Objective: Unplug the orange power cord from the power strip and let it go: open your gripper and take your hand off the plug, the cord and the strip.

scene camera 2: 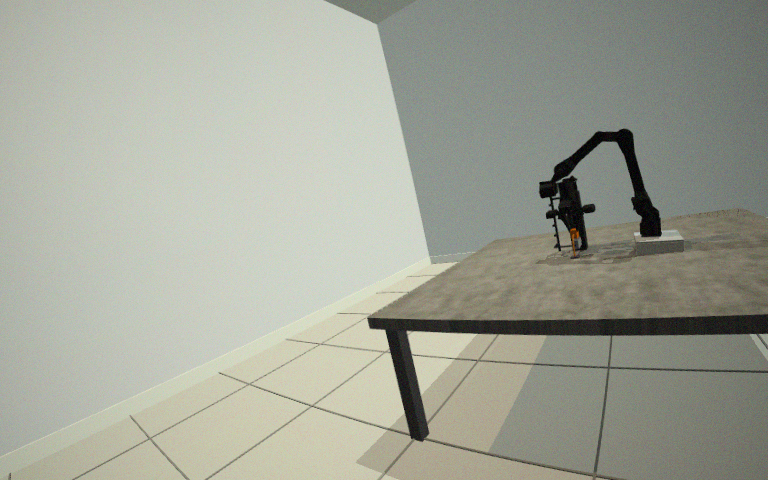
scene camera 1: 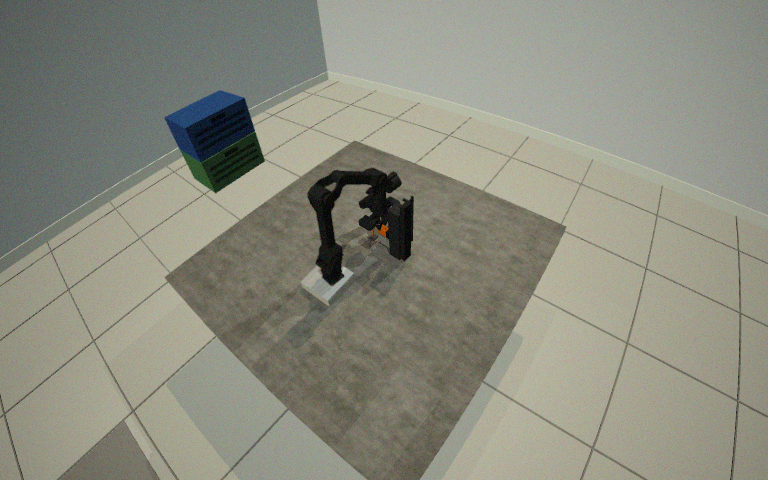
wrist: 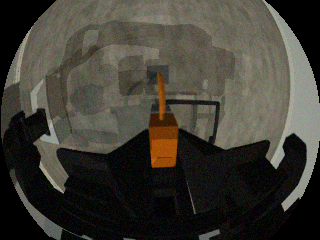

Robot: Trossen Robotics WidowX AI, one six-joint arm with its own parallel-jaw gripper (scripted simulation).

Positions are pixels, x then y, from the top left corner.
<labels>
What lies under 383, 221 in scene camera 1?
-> My gripper.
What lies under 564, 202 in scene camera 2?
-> My gripper.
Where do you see an orange plug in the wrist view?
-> At 163, 133
</labels>
